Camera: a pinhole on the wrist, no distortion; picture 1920 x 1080 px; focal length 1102.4 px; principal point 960.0 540.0 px. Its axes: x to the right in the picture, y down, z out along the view. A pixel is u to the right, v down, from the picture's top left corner.
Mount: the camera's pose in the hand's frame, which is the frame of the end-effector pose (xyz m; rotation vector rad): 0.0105 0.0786 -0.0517 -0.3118 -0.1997 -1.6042
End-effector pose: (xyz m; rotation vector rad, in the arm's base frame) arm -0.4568 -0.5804 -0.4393 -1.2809 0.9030 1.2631
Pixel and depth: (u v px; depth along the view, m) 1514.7 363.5 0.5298
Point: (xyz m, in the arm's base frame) -0.5508 -0.0597 -0.3248
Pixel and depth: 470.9 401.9 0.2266
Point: -0.7189 -0.4854 -0.4677
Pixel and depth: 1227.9 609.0 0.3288
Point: -0.5984 -0.3097 -0.4717
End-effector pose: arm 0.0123 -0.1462 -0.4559 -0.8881 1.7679 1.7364
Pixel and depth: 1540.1 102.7 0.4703
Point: 0.0638 0.3497 -0.3711
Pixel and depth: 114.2 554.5 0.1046
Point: -0.1447 -0.1325 -0.3494
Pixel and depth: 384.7 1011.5 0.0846
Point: -0.1330 -0.1440 -0.4009
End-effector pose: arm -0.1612 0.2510 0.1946 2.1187 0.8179 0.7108
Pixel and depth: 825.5 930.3 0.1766
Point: 0.0161 0.1907 0.2739
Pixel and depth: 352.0 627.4 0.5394
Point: 0.3274 -0.1038 0.4305
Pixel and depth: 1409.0 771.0 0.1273
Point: -0.0522 0.2120 0.2109
